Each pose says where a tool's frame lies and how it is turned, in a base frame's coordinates. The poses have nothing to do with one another.
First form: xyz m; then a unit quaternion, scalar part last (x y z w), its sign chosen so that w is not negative.
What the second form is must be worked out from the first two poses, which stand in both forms.
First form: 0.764 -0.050 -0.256 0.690 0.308 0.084 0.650
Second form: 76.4 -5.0 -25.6 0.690 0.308 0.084 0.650
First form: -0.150 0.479 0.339 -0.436 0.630 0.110 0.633
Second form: -15.0 47.9 33.9 -0.436 0.630 0.110 0.633
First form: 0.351 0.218 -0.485 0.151 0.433 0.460 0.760
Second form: 35.1 21.8 -48.5 0.151 0.433 0.460 0.760
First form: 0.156 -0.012 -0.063 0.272 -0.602 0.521 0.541
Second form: 15.6 -1.2 -6.3 0.272 -0.602 0.521 0.541
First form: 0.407 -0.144 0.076 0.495 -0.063 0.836 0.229
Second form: 40.7 -14.4 7.6 0.495 -0.063 0.836 0.229
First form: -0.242 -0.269 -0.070 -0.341 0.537 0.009 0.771
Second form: -24.2 -26.9 -7.0 -0.341 0.537 0.009 0.771
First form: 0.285 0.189 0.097 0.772 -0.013 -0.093 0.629
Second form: 28.5 18.9 9.7 0.772 -0.013 -0.093 0.629
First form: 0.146 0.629 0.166 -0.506 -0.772 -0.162 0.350
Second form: 14.6 62.9 16.6 -0.506 -0.772 -0.162 0.350
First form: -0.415 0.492 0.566 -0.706 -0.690 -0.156 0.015
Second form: -41.5 49.2 56.6 -0.706 -0.690 -0.156 0.015
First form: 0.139 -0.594 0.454 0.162 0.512 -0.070 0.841
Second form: 13.9 -59.4 45.4 0.162 0.512 -0.070 0.841
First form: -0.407 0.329 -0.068 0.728 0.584 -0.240 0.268
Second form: -40.7 32.9 -6.8 0.728 0.584 -0.240 0.268
